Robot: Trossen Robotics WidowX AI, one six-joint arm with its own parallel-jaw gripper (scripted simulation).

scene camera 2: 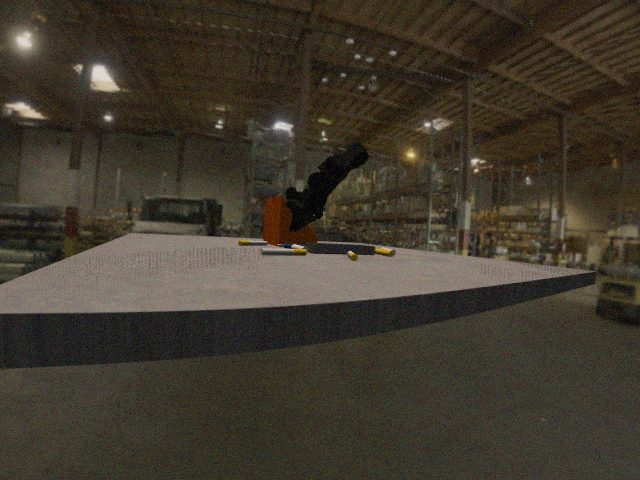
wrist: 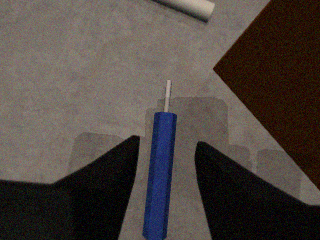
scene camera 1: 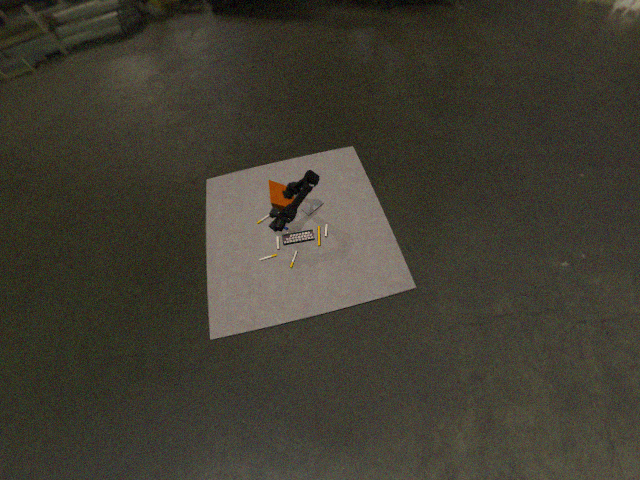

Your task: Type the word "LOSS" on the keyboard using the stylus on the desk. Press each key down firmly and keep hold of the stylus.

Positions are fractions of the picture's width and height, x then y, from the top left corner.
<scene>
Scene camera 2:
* my gripper: 0.46,0.48
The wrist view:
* my gripper: 0.52,0.61
</scene>
